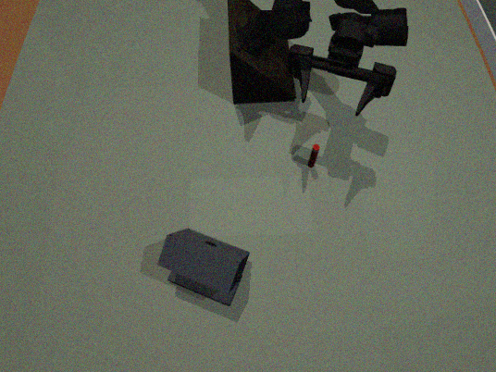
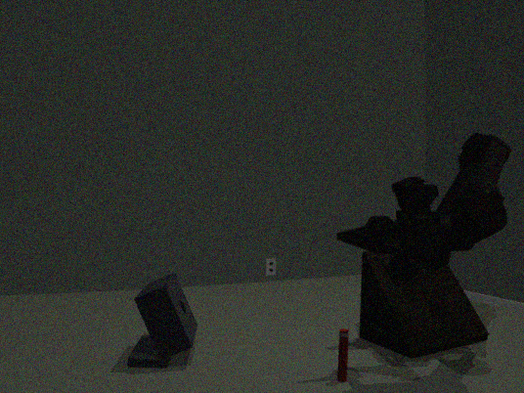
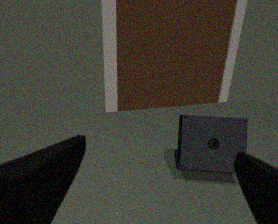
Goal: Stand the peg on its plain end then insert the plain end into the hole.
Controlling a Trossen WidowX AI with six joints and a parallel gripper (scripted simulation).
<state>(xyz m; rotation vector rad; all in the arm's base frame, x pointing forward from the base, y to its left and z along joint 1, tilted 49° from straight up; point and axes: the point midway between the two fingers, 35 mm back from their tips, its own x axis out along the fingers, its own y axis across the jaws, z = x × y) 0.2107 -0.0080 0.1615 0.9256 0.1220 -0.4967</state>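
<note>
Now: gripper tip 17 cm above the red peg. Round my gripper tip: sloped panel (18 cm ahead, 24 cm to the right, 15 cm below).
</note>
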